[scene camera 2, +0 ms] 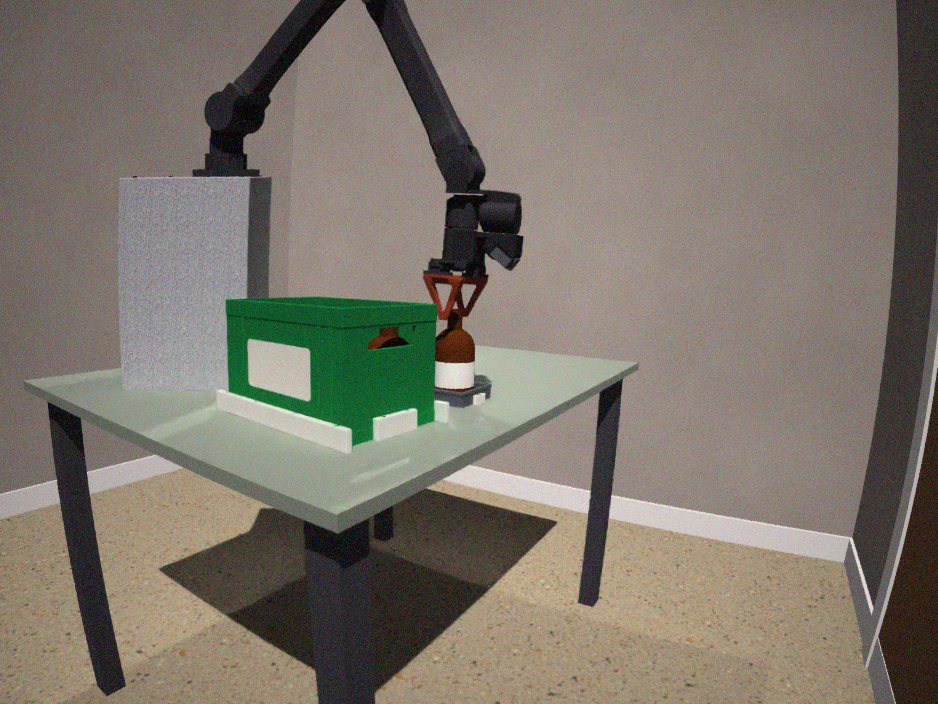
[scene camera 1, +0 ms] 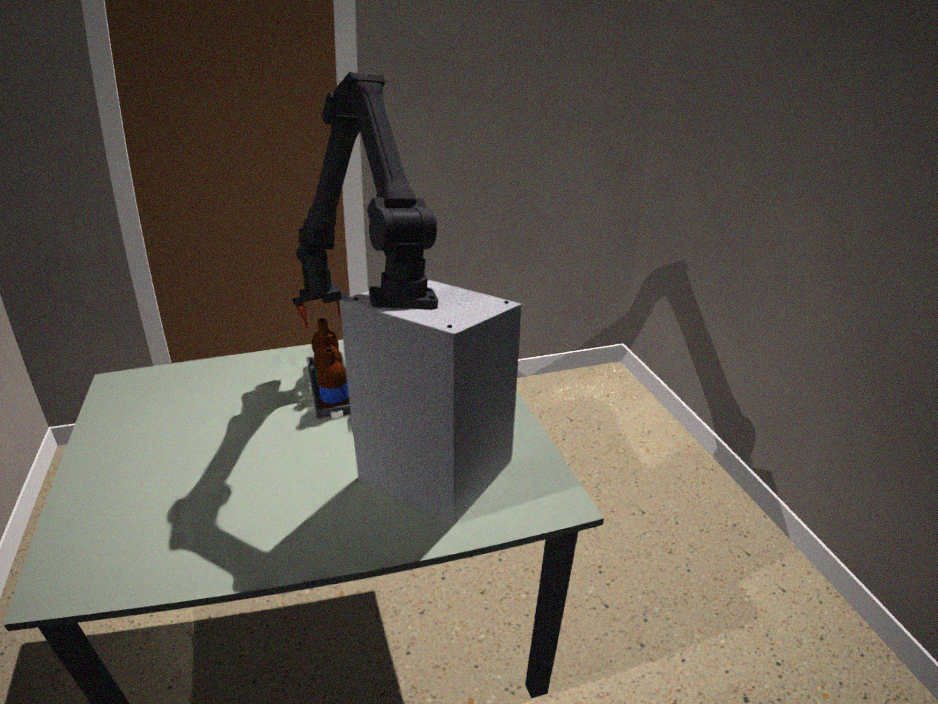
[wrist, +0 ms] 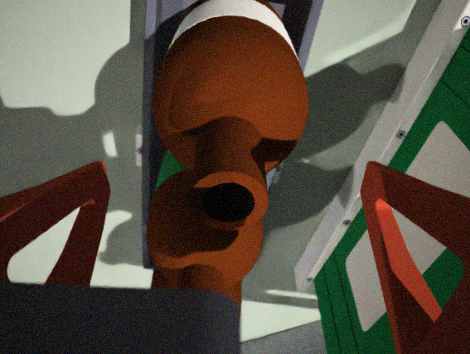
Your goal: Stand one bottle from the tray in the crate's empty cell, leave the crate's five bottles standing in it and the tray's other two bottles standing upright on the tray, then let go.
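Observation:
My gripper is open, pointing down, with its fingertips at about the mouth of the white-labelled brown bottle. In the wrist view that bottle's neck lies between the spread fingers, touching neither. It stands upright at one end of the dark tray. A second brown bottle, with a bit of green label, stands behind it in line; a blue-labelled bottle stands at the other end. The green crate stands beside the tray. One crate bottle shows through the handle hole; its cells are hidden.
White strips run along the crate's base on the pale green table. The tall grey pedestal bears the arm and hides the crate in scene camera 1.

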